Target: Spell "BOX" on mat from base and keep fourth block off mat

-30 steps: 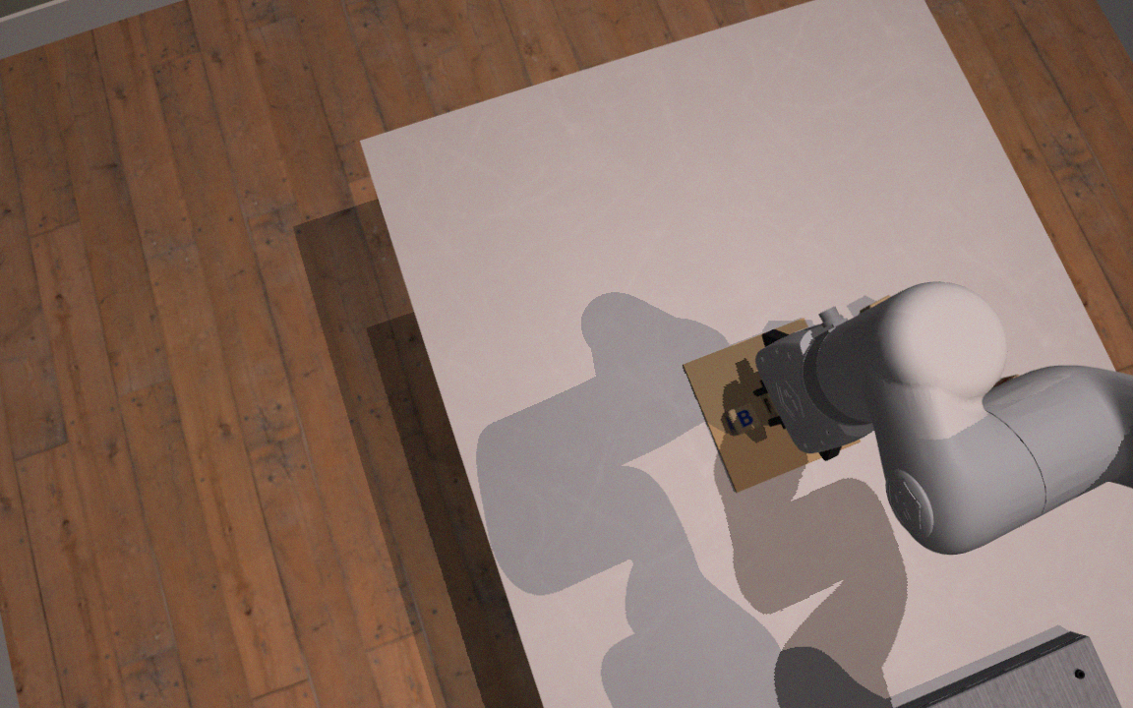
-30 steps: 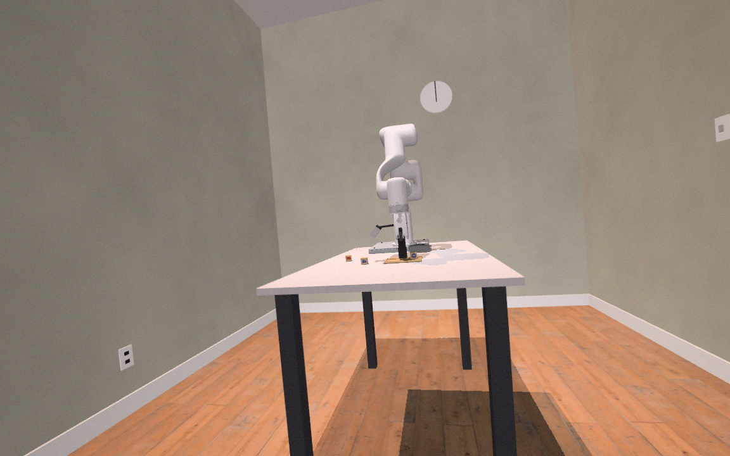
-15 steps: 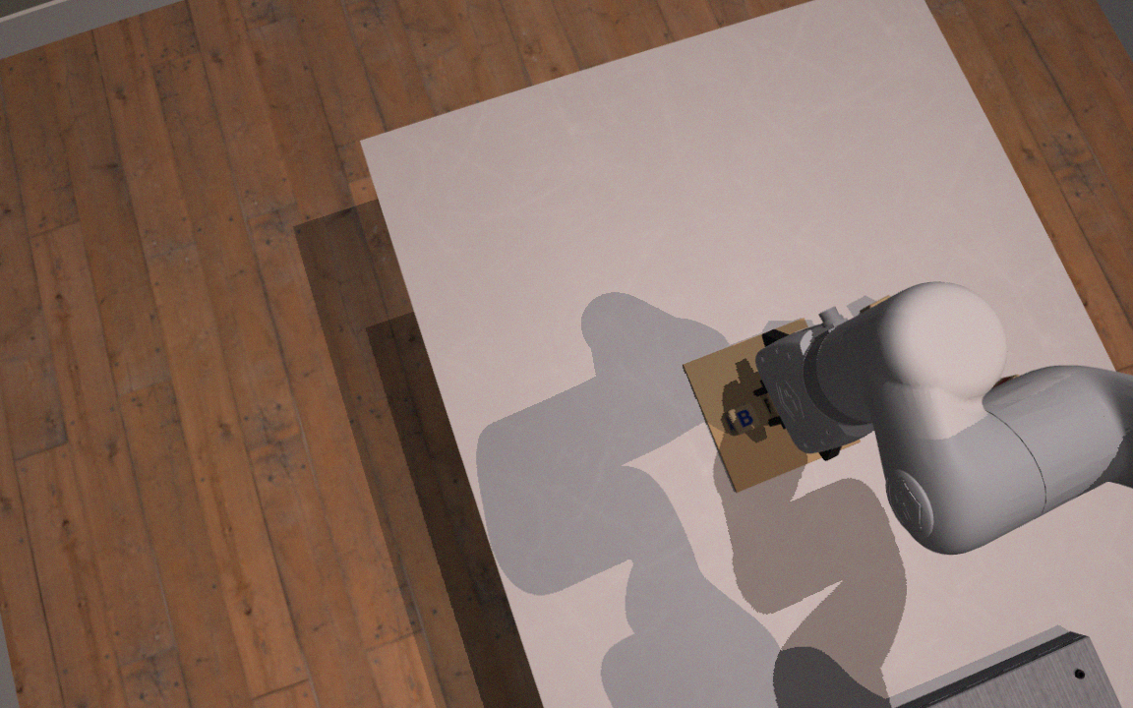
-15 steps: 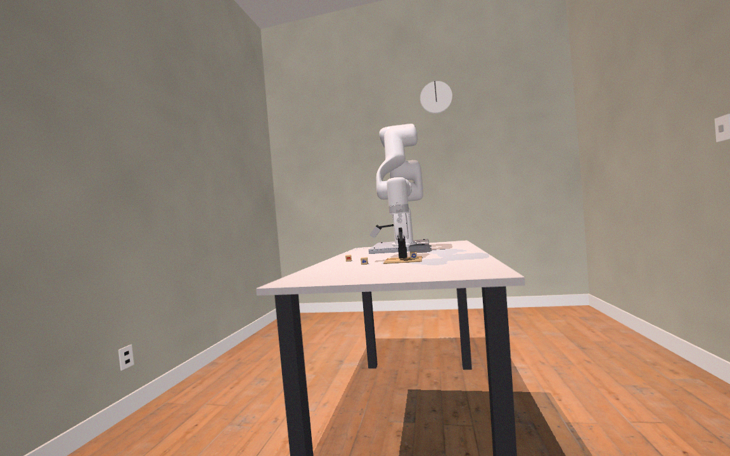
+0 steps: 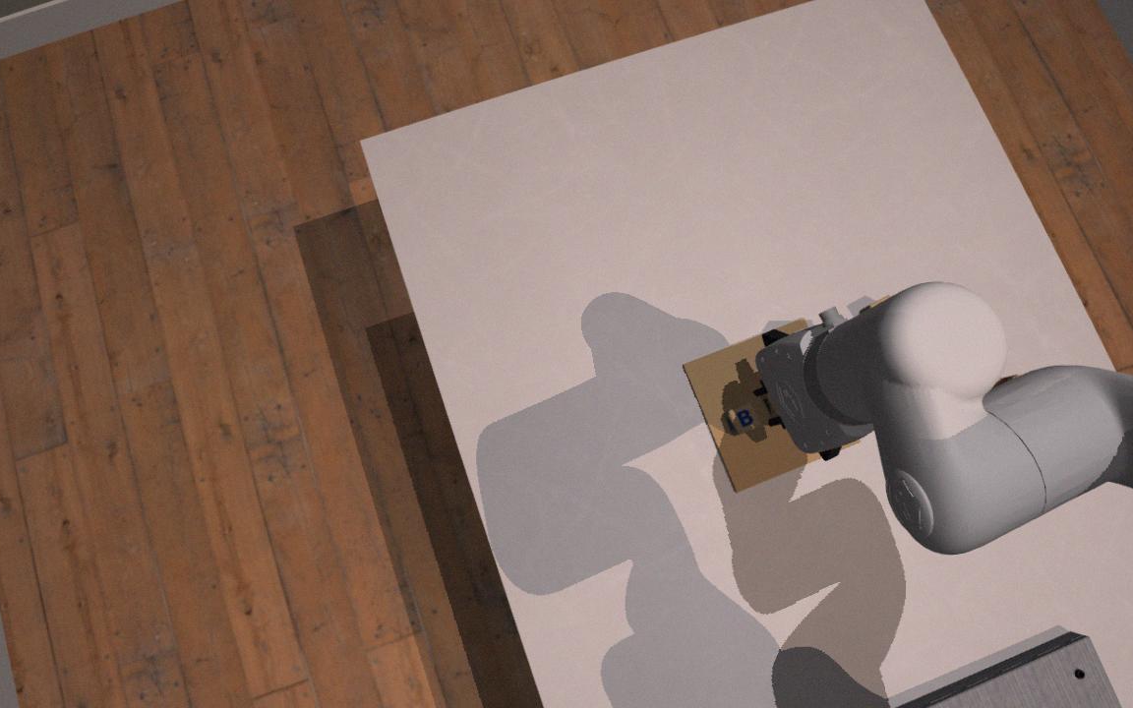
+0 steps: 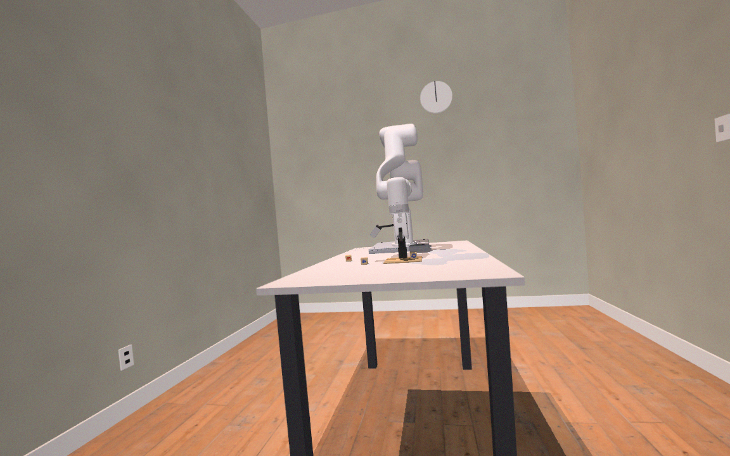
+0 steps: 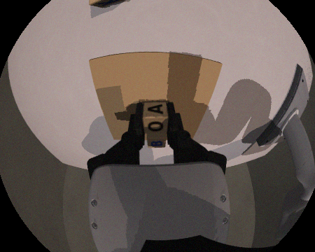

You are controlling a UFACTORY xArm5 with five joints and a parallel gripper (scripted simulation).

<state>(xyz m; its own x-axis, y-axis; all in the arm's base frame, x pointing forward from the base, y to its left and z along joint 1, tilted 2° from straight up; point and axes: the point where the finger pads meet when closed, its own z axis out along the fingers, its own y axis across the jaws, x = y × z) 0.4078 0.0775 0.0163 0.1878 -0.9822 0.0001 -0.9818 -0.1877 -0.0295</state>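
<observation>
The tan mat lies 30 mm below my hand.
</observation>
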